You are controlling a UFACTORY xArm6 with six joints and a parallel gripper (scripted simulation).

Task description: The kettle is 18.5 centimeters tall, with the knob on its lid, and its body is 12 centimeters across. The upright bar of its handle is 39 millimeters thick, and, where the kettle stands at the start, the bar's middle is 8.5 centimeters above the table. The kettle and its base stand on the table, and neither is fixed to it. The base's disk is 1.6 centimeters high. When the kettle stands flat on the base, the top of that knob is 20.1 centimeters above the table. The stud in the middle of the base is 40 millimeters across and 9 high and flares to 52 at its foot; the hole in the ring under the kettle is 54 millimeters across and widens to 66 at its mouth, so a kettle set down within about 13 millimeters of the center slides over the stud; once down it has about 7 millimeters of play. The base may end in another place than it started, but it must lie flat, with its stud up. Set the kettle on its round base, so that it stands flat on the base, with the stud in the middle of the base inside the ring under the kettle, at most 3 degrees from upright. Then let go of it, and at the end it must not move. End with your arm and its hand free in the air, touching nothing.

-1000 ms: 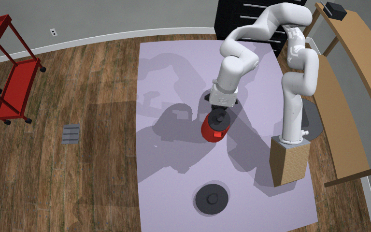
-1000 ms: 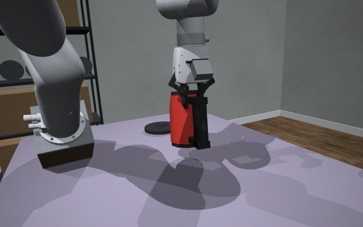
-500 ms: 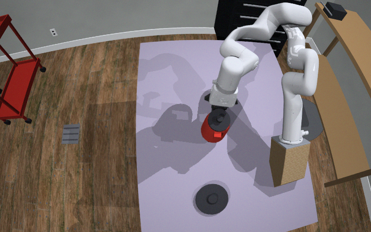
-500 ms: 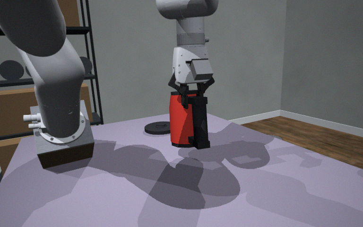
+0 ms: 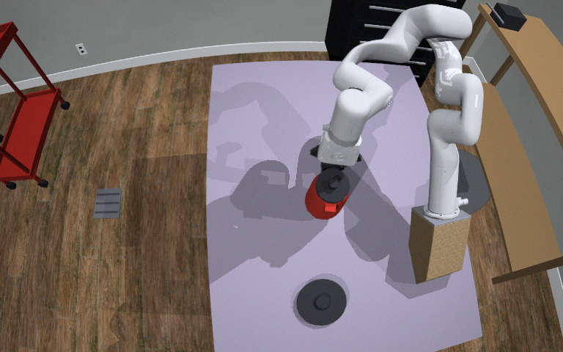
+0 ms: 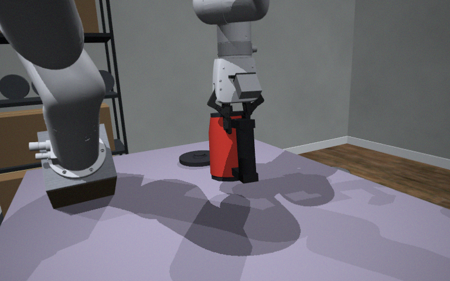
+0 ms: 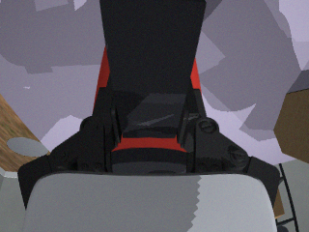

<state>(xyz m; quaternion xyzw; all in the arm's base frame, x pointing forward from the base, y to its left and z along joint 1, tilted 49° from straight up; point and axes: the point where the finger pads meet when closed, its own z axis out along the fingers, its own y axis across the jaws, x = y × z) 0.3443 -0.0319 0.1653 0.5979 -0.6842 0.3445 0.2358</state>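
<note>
The red kettle lies 50 mm below my hand and 20 mm to the left of it. From my hand the other things lie so: round dark base (360 mm to the left, 180 mm below, 30 mm ahead).
</note>
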